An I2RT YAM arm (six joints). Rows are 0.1 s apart.
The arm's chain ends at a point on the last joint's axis. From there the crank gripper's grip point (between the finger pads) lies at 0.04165 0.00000 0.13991 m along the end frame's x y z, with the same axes.
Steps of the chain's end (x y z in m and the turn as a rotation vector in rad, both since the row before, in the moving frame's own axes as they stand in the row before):
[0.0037 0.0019 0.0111 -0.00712 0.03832 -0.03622]
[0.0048 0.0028 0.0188 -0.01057 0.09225 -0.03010]
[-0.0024 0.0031 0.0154 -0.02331 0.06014 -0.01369]
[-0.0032 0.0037 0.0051 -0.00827 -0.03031 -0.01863]
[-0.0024 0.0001 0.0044 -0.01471 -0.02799 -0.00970]
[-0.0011 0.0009 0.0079 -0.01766 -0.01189 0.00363]
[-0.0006 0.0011 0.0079 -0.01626 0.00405 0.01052]
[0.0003 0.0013 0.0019 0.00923 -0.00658 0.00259]
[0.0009 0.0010 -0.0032 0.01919 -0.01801 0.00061]
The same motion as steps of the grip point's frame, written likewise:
[0.0090 0.0013 0.0094 -0.00712 0.03832 -0.03622]
[0.0175 0.0028 0.0144 -0.01057 0.09225 -0.03010]
[0.0060 0.0057 0.0126 -0.02331 0.06014 -0.01369]
[-0.0075 0.0041 0.0063 -0.00827 -0.03031 -0.01863]
[-0.0063 0.0018 0.0055 -0.01471 -0.02799 -0.00970]
[-0.0028 0.0035 0.0084 -0.01766 -0.01189 0.00363]
[0.0000 0.0038 0.0077 -0.01626 0.00405 0.01052]
[-0.0006 0.0001 0.0022 0.00923 -0.00658 0.00259]
[-0.0016 -0.0017 -0.0025 0.01919 -0.01801 0.00061]

